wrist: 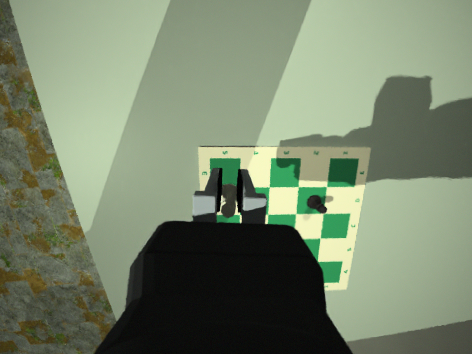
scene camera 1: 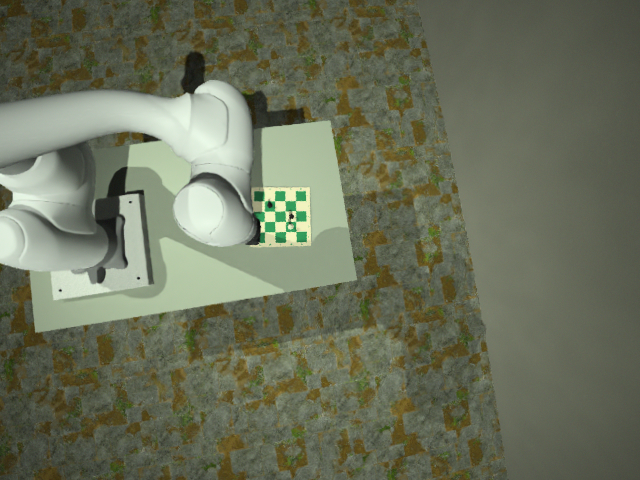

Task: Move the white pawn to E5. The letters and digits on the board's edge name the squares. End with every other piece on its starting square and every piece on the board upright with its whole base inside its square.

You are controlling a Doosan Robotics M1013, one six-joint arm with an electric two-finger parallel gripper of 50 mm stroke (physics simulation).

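Frame: origin at the arm's base, x ahead, y left, z up, level; metres.
Seen in the pictures: gripper, fingertip midpoint: [wrist: 229,181]; arm's base, origin of the base link: [scene camera 1: 99,245].
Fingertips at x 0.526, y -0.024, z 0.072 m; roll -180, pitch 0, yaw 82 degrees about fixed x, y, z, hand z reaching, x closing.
Observation:
Offsets run from my fingertips to a thing's top centre. "*": to the spot under its first point. Level surfaces: height alone.
My gripper [wrist: 229,181] is shut on the white pawn @[0.013 m ahead, 0.002 m right, 0.028 m up] [wrist: 228,202], which looks dark in shadow between the fingertips. In the wrist view the pawn covers part of D5, just below the green E5 square @[* 0.005 m ahead, 0.006 m right, 0.096 m down] [wrist: 225,165]. Its exact height and tilt cannot be told. The chessboard @[0.098 m ahead, 0.062 m left, 0.095 m down] [scene camera 1: 289,189] [wrist: 240,153] lies flat on the table. In the scene view the arm's end hangs over the board's E5 corner and hides the pawn. A black pawn @[0.064 m ahead, 0.107 m left, 0.064 m down] [scene camera 1: 269,204] [wrist: 314,201] stands on D2. A black piece @[0.137 m ahead, 0.059 m left, 0.064 m down] [scene camera 1: 291,215] stands on B3 and a taller white piece @[0.131 m ahead, 0.021 m left, 0.052 m down] [scene camera 1: 290,226] on B4.
The pale table @[0.101 m down] [scene camera 1: 310,155] [wrist: 210,60] surrounds the board. The arm's base plate [scene camera 1: 136,248] sits at the table's left part. The arm reaches over the board's left side. Its dark body hides part of the board's lower left in the wrist view.

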